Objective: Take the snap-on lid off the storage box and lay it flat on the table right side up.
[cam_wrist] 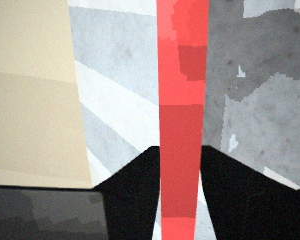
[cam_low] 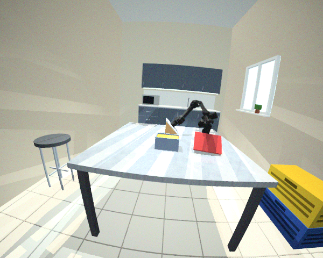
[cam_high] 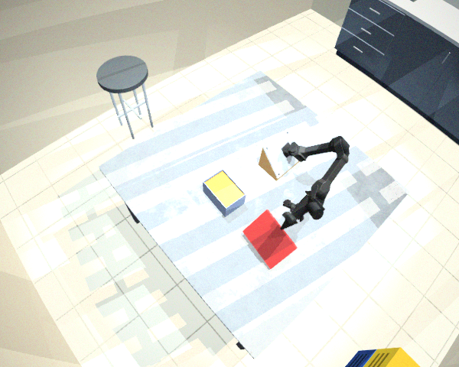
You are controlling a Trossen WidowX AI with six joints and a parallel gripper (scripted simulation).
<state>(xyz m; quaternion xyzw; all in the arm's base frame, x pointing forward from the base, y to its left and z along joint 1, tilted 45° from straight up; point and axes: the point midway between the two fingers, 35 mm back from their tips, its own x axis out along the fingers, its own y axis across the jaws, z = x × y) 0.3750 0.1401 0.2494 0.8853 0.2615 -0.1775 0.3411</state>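
My gripper tip is 6 cm short of the red lid, 2 cm to the left of it and 5 cm above it. The rest, counted from my gripper tip: grey-blue storage box (2 cm ahead, 35 cm to the right, 8 cm below).
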